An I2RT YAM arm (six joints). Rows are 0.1 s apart.
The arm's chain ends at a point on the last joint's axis. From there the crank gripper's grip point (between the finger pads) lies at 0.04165 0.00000 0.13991 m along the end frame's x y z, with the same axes.
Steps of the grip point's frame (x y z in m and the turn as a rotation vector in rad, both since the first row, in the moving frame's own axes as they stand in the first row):
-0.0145 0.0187 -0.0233 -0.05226 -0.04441 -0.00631
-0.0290 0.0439 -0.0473 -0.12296 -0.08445 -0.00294
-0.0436 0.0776 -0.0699 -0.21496 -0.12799 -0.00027
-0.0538 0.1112 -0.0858 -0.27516 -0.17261 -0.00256
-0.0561 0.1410 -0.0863 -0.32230 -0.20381 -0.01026
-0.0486 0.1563 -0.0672 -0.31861 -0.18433 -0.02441
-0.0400 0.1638 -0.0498 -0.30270 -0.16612 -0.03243
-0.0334 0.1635 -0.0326 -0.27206 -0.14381 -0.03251
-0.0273 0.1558 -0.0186 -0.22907 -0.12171 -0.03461
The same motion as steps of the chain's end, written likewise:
-0.0083 0.0116 -0.0248 -0.05226 -0.04441 -0.00631
-0.0171 0.0266 -0.0493 -0.12296 -0.08445 -0.00294
-0.0255 0.0473 -0.0708 -0.21496 -0.12799 -0.00027
-0.0295 0.0725 -0.0856 -0.27516 -0.17261 -0.00256
-0.0276 0.0959 -0.0846 -0.32230 -0.20381 -0.01026
-0.0232 0.1122 -0.0655 -0.31861 -0.18433 -0.02441
-0.0173 0.1222 -0.0485 -0.30270 -0.16612 -0.03243
-0.0138 0.1262 -0.0321 -0.27206 -0.14381 -0.03251
-0.0107 0.1247 -0.0191 -0.22907 -0.12171 -0.03461

